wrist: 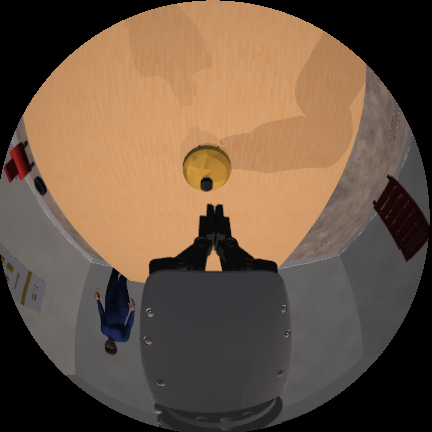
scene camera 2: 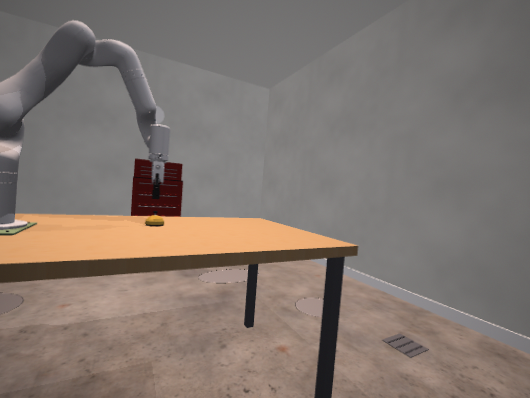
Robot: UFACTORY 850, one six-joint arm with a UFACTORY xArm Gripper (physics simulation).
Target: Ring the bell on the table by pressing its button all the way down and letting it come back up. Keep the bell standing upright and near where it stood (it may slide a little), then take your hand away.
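Observation:
A yellow bell [wrist: 210, 161] can be seen in the wrist view, and so can the gripper [wrist: 213, 213].

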